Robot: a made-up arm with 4 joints. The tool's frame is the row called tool.
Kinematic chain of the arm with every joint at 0, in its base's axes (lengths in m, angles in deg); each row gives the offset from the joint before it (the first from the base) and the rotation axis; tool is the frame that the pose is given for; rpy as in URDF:
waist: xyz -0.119 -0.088 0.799 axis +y
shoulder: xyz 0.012 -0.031 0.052 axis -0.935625 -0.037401 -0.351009
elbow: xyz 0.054 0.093 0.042 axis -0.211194 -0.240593 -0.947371
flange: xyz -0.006 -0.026 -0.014 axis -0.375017 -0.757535 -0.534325
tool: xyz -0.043 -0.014 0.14 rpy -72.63 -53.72 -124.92
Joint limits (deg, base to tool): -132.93..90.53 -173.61..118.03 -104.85..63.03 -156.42..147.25
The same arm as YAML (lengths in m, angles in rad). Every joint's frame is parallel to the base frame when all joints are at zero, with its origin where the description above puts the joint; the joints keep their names.
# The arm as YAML. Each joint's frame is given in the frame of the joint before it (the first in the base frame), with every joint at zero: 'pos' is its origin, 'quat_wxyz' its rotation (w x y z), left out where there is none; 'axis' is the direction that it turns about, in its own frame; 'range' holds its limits. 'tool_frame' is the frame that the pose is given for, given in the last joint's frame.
length_unit: m
angle_unit: rad
joints:
  - joint: waist
    pos: [-0.119, -0.088, 0.799]
    axis: [0.0, 1.0, 0.0]
    range: [-2.3201, 1.58]
  - joint: shoulder
    pos: [0.012, -0.031, 0.052]
    axis: [-0.935625, -0.037401, -0.351009]
    range: [-3.0301, 2.06]
  - joint: elbow
    pos: [0.054, 0.093, 0.042]
    axis: [-0.211194, -0.240593, -0.947371]
    range: [-1.83, 1.1001]
  - joint: flange
    pos: [-0.006, -0.026, -0.014]
    axis: [-0.375017, -0.757535, -0.534325]
    range: [-2.73, 2.57]
tool_frame:
  pos: [-0.043, -0.014, 0.14]
  quat_wxyz: [0.095114, -0.567089, 0.300136, -0.761105]

